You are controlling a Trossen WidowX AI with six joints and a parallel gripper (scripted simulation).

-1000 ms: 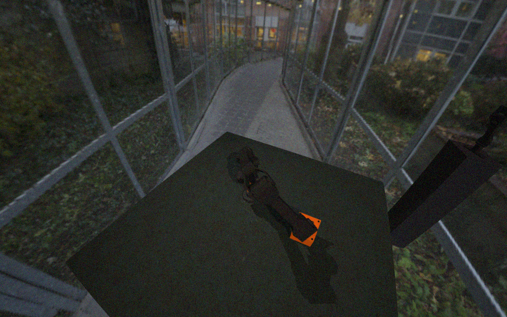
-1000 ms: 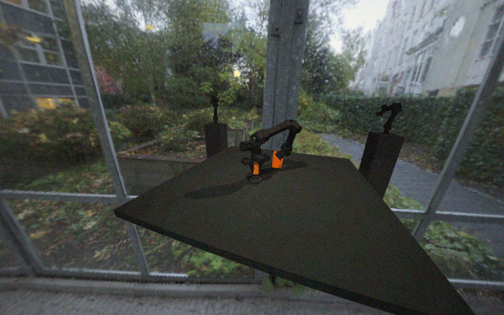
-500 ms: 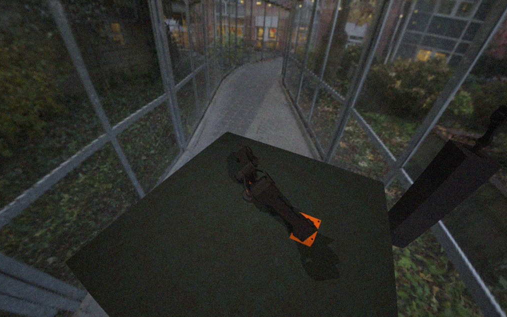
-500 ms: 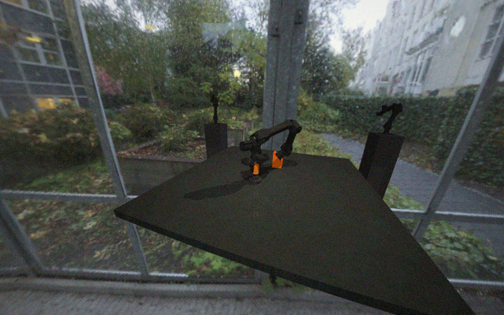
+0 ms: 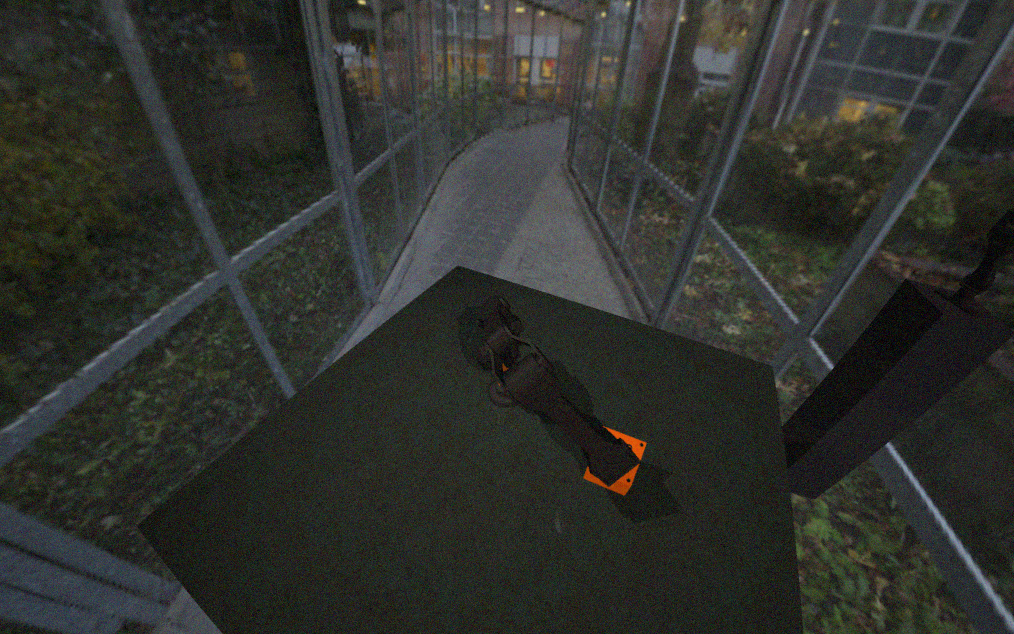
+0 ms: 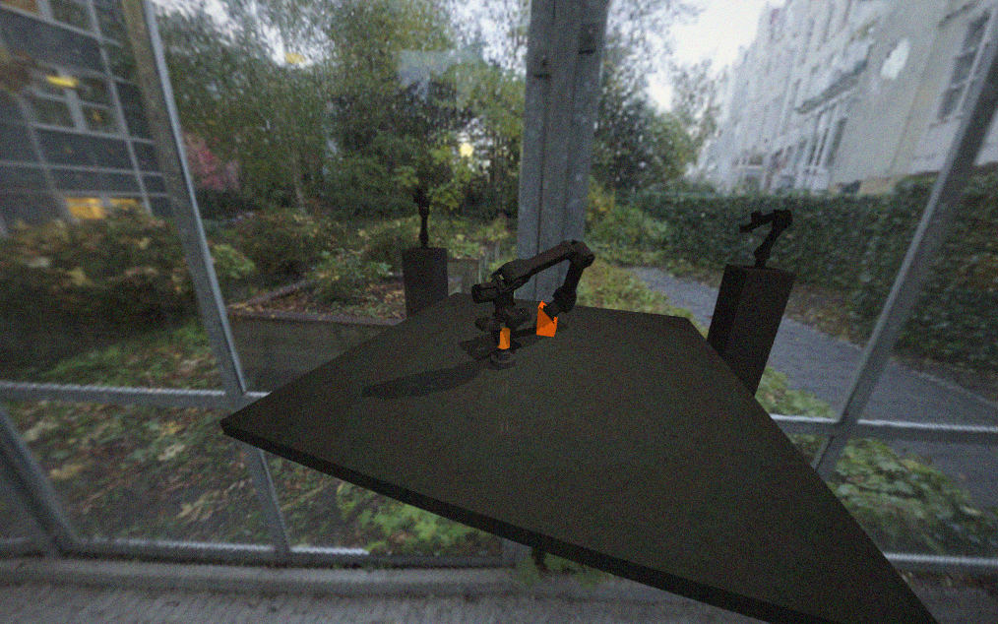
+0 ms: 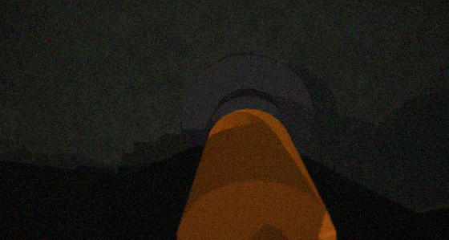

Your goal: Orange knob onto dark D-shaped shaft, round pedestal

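Right now the orange knob is 2 cm above my gripper tip. The rest, counted from my gripper tip: dark shaft: 4 cm below.
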